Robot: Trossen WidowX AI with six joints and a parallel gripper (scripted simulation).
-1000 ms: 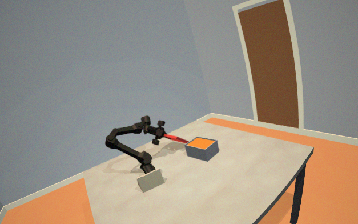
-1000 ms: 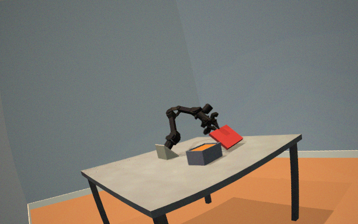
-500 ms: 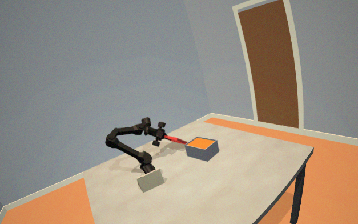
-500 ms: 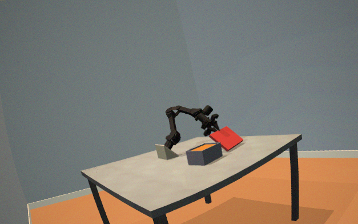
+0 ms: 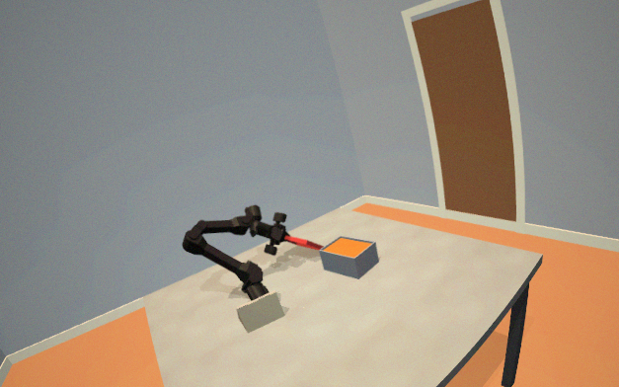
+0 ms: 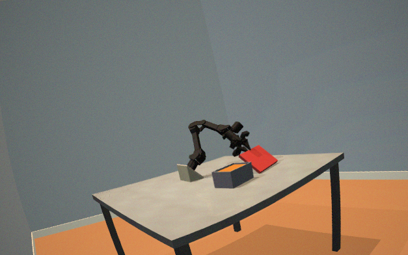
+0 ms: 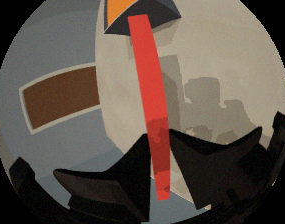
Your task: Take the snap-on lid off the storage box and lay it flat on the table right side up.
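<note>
The red lid is 6 cm ahead of my gripper tip, 1 cm to the left of it and 5 cm below it. Round my gripper tip: storage box 11 cm ahead, 27 cm to the right, 8 cm below.
</note>
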